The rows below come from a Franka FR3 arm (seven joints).
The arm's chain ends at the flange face. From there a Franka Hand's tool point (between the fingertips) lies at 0.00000 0.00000 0.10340 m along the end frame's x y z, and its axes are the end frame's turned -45 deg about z.
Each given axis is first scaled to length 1.
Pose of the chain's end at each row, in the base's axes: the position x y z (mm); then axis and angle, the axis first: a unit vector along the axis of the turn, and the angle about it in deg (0 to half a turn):
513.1 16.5 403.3 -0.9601 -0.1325 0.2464 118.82
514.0 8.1 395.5 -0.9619 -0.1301 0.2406 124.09
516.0 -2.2 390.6 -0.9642 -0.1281 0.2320 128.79
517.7 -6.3 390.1 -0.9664 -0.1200 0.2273 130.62
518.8 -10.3 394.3 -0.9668 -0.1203 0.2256 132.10
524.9 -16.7 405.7 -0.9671 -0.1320 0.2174 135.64
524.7 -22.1 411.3 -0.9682 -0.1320 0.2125 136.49
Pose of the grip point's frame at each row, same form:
464.8 98.5 362.8 -0.8629 -0.5054 0.0015 113.08
465.5 85.4 346.9 -0.8641 -0.5030 0.0198 118.08
468.1 70.5 334.9 -0.8650 -0.5008 0.0318 122.72
470.8 64.9 331.6 -0.8692 -0.4933 0.0350 124.59
471.9 59.2 333.8 -0.8689 -0.4935 0.0394 126.01
478.1 48.1 340.2 -0.8627 -0.5036 0.0459 129.59
478.6 41.8 344.4 -0.8629 -0.5035 0.0446 130.59

